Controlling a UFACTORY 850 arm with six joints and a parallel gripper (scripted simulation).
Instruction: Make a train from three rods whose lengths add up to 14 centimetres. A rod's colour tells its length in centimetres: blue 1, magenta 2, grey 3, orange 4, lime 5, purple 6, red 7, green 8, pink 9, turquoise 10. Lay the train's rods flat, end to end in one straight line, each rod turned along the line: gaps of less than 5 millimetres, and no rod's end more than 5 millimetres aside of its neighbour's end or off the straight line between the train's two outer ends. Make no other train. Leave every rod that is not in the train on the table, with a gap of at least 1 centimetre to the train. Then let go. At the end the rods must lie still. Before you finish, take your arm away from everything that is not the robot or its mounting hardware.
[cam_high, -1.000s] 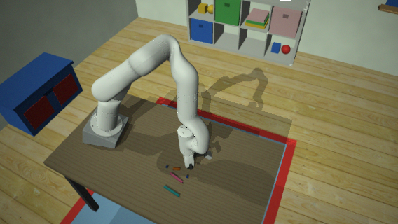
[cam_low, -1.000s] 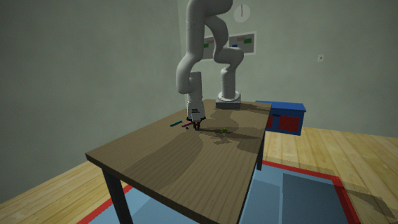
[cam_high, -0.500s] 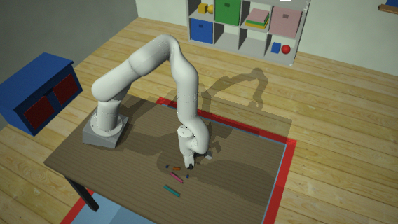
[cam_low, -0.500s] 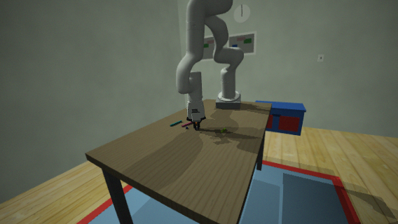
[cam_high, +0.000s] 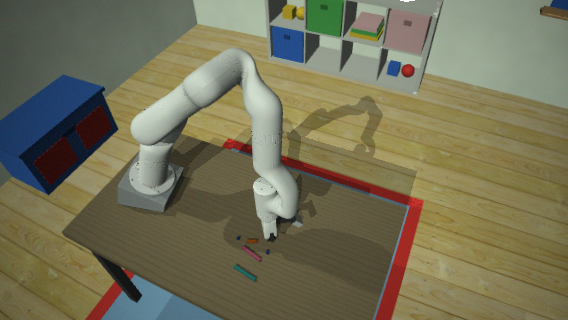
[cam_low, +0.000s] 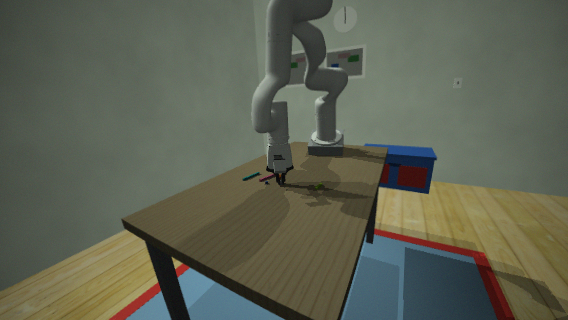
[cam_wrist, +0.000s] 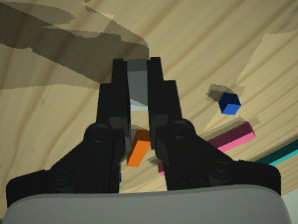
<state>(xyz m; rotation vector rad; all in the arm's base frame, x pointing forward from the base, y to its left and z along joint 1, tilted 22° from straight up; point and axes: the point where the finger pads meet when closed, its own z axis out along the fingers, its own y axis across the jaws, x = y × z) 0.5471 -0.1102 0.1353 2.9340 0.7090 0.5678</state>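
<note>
The orange rod lies 7 cm behind my hand, 3 cm to the right of it and 2 cm below it. From my hand the other things lie so: pink rod (5 cm behind, 9 cm to the right, 2 cm below); grey rod (2 cm below); lime rod (1 cm behind, 16 cm to the left, 2 cm below).
</note>
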